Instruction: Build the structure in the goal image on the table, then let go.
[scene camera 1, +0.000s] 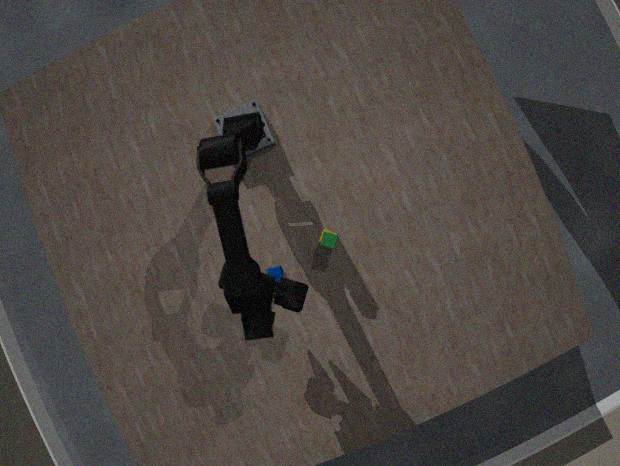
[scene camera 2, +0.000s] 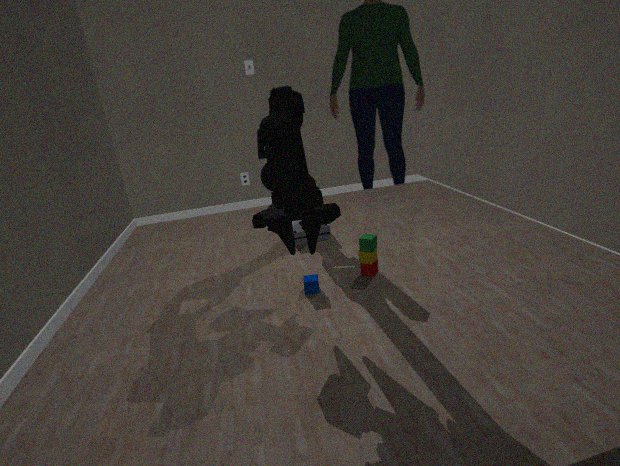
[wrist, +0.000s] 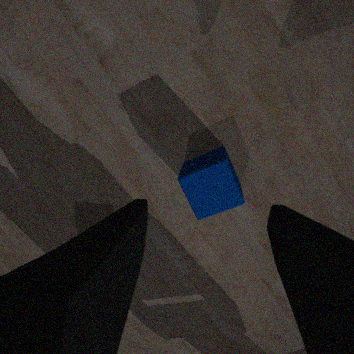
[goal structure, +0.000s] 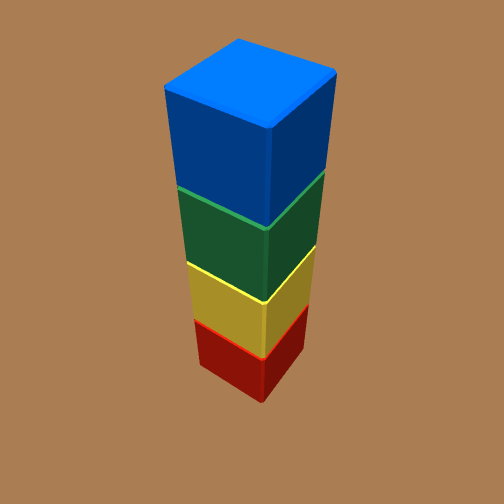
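A blue cube (scene camera 1: 274, 273) (scene camera 2: 311, 284) (wrist: 212, 189) lies alone on the table. A stack stands beside it: a green cube (scene camera 1: 328, 239) (scene camera 2: 367, 242) on top, a yellow cube (scene camera 1: 322, 234) (scene camera 2: 368, 257) in the middle and a red cube (scene camera 2: 369, 269) at the bottom. The red cube is hidden in the scene camera 1 view. My gripper (scene camera 2: 302, 253) (wrist: 208, 213) is open and empty, with its fingers pointing down. It hangs above the table near the blue cube, which shows between and slightly beyond the fingertips in the wrist view. The arm hides the fingers in the scene camera 1 view.
The arm's base plate (scene camera 1: 269, 138) (scene camera 2: 324, 230) stands on the table. A person (scene camera 2: 376, 65) stands in the background by the wall. Dark shadows of the arm fall across the table (scene camera 1: 400, 150) around the stack and the blue cube.
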